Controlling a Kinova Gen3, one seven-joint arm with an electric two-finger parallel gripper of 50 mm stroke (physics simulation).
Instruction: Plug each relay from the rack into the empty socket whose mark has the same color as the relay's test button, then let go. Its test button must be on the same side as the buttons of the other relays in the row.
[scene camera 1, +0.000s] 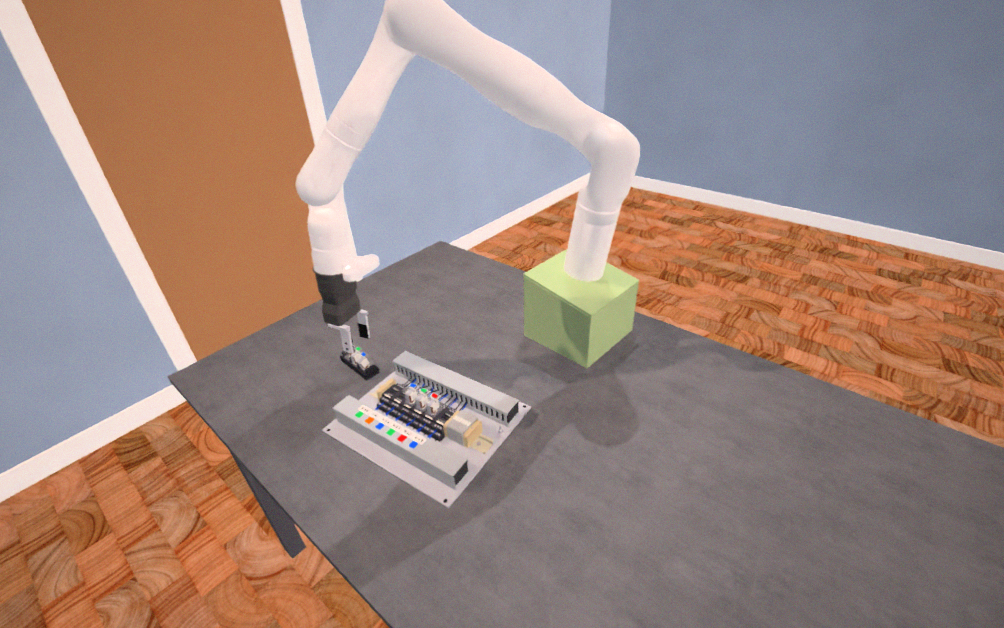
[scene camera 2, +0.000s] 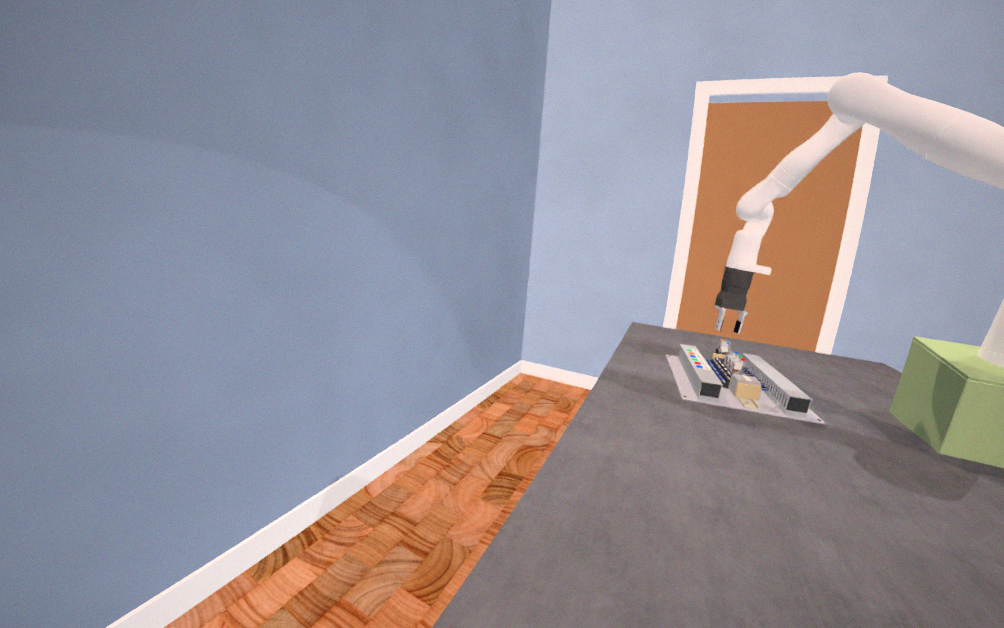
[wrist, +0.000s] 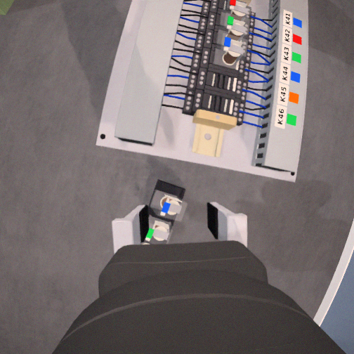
Scene:
The gripper shows in scene camera 1 (357, 343), in scene camera 2 and in the wrist view. The same spot on the gripper: (scene camera 2: 735, 284) is (wrist: 273, 291).

